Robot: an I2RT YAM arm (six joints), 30 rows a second.
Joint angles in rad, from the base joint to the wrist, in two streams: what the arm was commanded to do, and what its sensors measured. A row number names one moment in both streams.
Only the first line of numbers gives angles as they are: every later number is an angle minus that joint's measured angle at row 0.
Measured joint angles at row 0:
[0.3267, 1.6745, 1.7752, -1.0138, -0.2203, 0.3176]
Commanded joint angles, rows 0 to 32:
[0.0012, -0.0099, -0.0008, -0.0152, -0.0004, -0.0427]
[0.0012, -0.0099, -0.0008, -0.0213, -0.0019, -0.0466]
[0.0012, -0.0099, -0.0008, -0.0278, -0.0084, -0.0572]
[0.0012, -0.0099, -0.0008, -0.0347, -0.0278, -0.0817]
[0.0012, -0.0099, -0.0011, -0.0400, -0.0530, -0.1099]
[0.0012, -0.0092, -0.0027, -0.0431, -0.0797, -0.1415]
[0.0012, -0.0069, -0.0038, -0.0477, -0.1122, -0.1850]
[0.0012, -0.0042, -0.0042, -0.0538, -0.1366, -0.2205]
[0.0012, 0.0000, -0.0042, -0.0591, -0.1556, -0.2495]
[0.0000, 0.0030, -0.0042, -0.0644, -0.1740, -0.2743]
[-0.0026, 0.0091, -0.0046, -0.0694, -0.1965, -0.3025]
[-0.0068, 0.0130, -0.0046, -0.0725, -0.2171, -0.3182]
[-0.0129, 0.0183, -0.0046, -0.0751, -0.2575, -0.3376]
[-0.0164, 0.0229, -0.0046, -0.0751, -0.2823, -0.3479]
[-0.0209, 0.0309, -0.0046, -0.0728, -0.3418, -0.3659]
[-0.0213, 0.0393, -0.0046, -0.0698, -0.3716, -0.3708]
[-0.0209, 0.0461, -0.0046, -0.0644, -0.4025, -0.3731]
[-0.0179, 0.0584, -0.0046, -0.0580, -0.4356, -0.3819]
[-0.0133, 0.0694, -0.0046, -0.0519, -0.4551, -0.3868]
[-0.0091, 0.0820, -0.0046, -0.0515, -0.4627, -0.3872]
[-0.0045, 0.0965, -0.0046, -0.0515, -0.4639, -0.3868]
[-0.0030, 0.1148, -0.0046, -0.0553, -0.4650, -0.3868]
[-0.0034, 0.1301, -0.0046, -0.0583, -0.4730, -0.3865]
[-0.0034, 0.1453, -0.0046, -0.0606, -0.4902, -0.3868]
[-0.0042, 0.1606, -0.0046, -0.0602, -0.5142, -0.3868]
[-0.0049, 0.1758, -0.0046, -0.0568, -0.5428, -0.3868]
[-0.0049, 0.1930, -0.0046, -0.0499, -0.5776, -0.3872]
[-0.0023, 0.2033, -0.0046, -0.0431, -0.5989, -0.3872]
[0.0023, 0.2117, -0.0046, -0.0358, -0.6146, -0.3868]
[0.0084, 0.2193, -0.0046, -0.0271, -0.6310, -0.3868]
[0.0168, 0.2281, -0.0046, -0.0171, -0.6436, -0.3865]
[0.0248, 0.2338, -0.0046, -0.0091, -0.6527, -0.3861]
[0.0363, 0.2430, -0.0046, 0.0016, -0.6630, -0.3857]
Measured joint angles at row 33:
[0.0008, 0.2262, -0.0027, -0.0183, -0.5570, -0.3670]
